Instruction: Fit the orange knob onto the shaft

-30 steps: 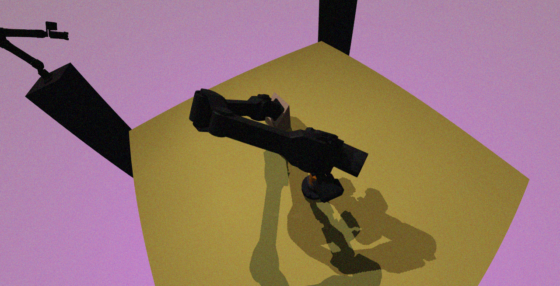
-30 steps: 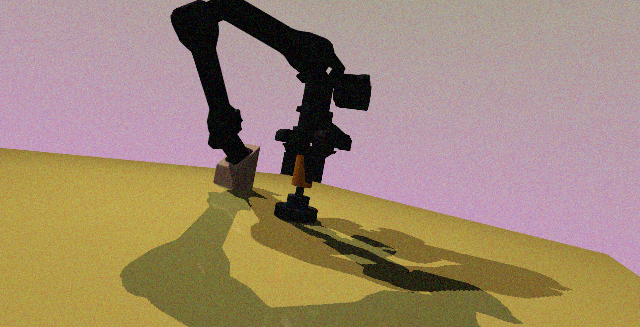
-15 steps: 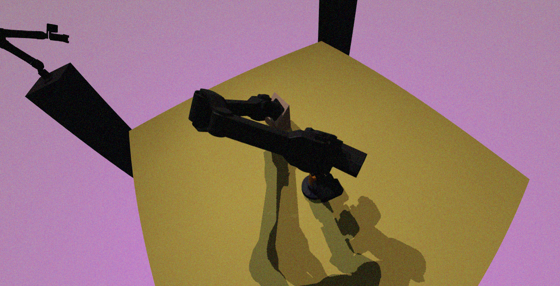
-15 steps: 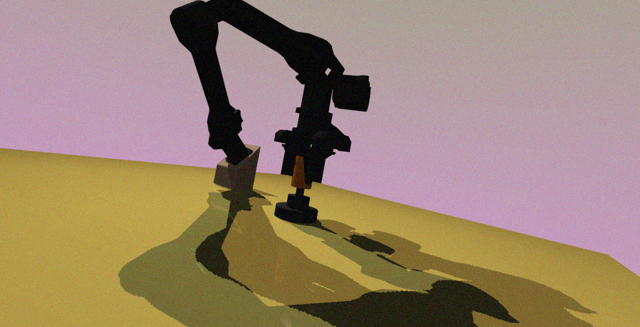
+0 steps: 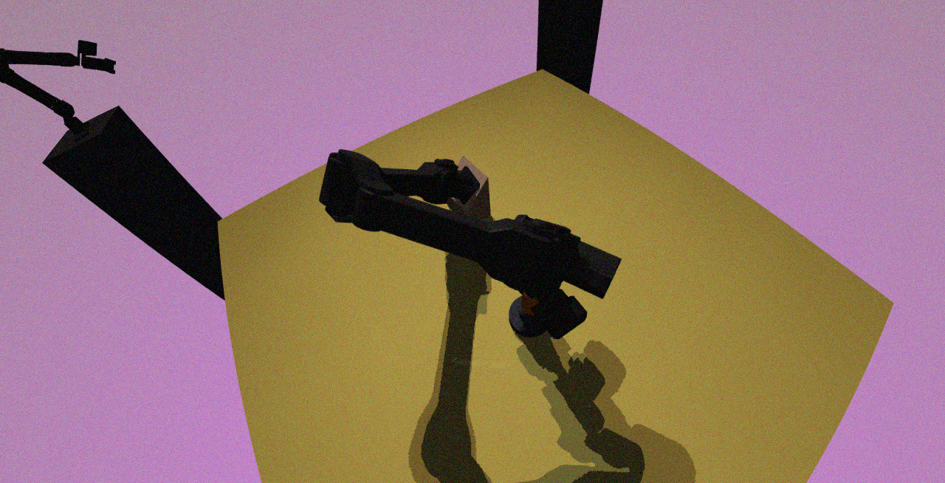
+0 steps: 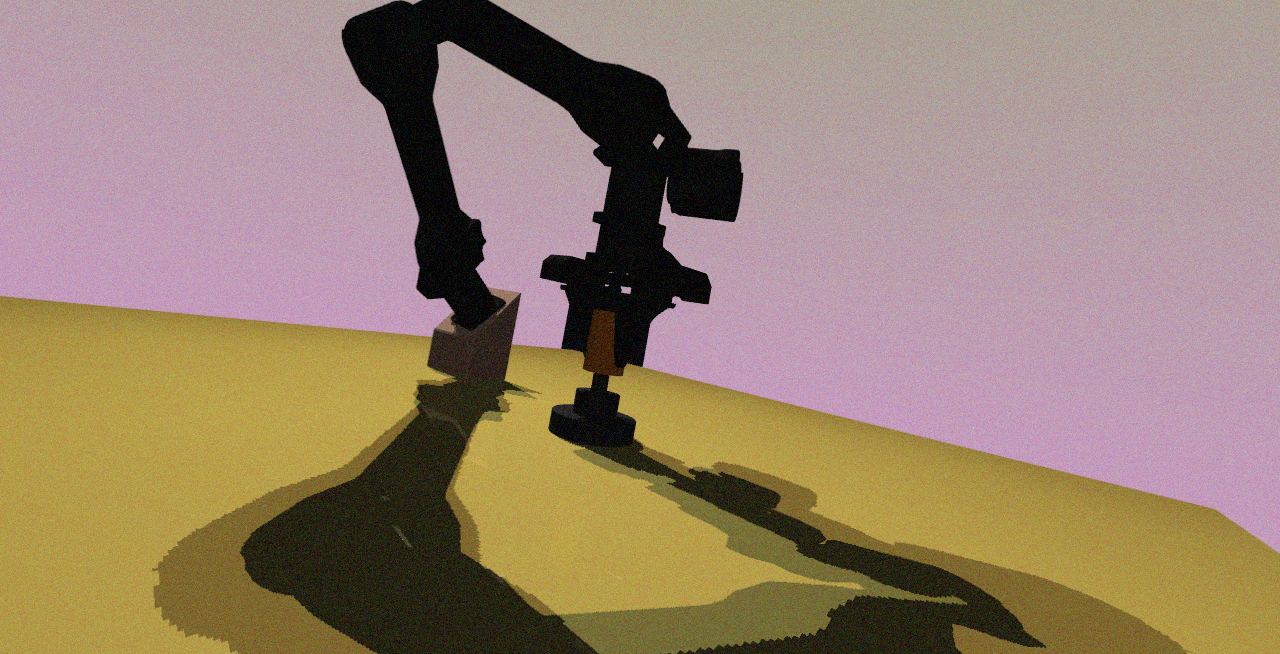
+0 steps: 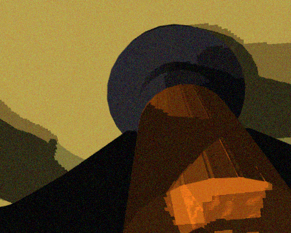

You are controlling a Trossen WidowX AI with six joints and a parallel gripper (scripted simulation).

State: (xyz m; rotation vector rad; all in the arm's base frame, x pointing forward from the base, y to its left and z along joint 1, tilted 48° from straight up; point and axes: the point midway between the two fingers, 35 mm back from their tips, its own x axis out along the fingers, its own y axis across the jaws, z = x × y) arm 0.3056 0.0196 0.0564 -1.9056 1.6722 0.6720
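Now: gripper tip 2 cm below the orange knob. Round my gripper tip: dark pedestal: 4 cm below.
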